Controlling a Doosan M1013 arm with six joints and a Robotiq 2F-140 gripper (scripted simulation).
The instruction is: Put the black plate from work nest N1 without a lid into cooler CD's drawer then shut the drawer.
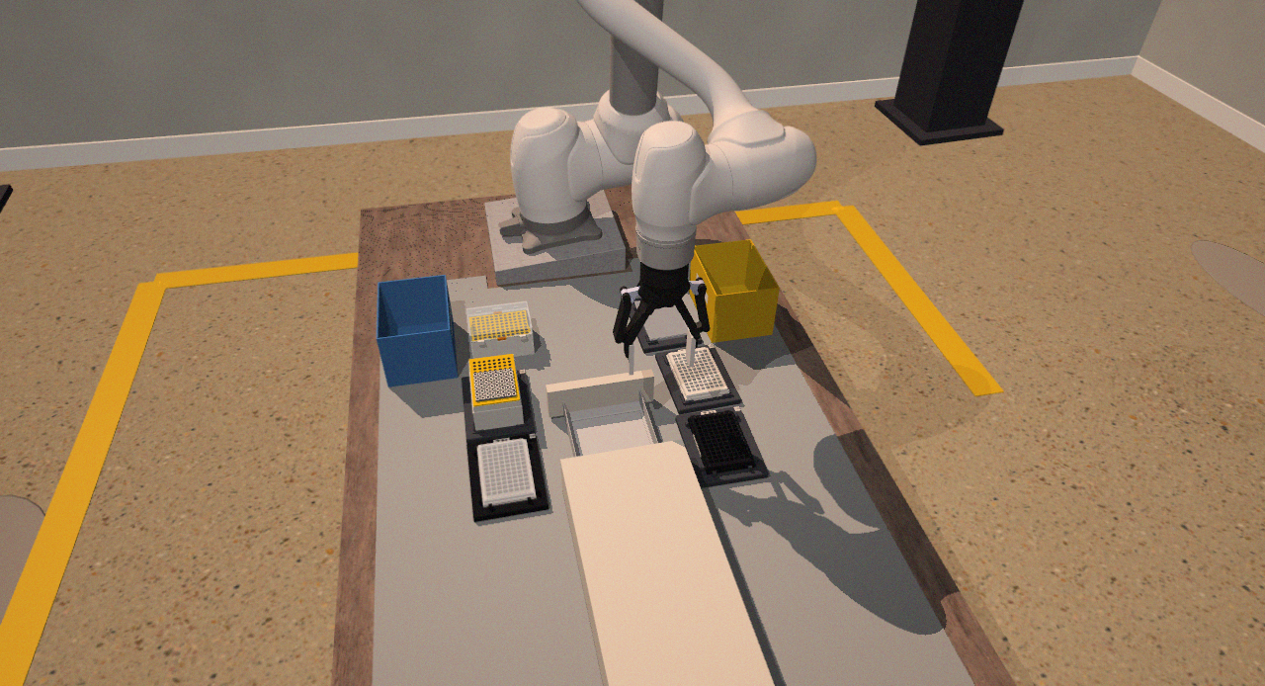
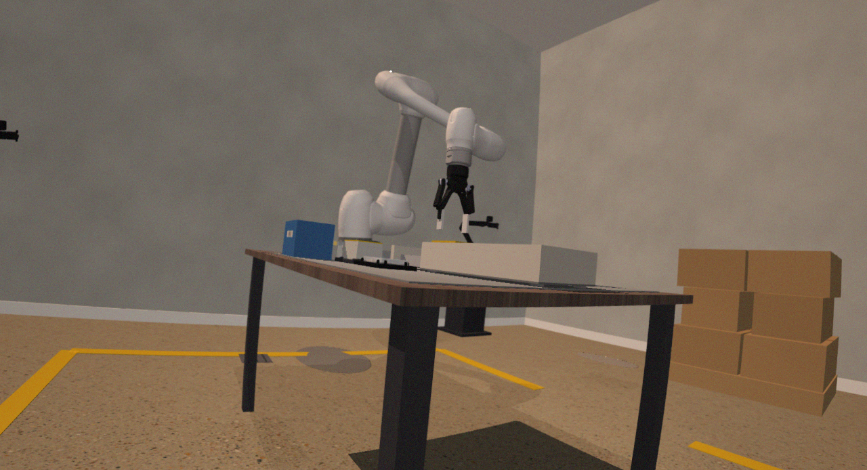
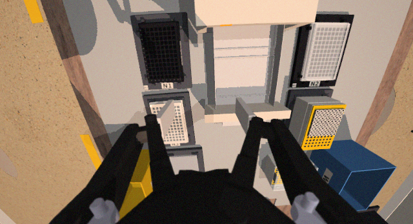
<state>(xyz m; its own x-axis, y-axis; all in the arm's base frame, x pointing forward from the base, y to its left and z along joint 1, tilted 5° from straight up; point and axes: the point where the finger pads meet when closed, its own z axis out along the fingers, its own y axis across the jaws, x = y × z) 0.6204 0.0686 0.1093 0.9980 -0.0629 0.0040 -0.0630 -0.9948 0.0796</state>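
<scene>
The black plate lies 14 cm below my hand, 9 cm to the left of it and 9 cm ahead of it. From my hand the other things lie so: work nest N1: 16 cm below, 9 cm to the left, 9 cm ahead; cooler CD: 19 cm ahead, 13 cm below, 10 cm to the right; drawer: 14 cm below, 10 cm to the right, 5 cm ahead.
</scene>
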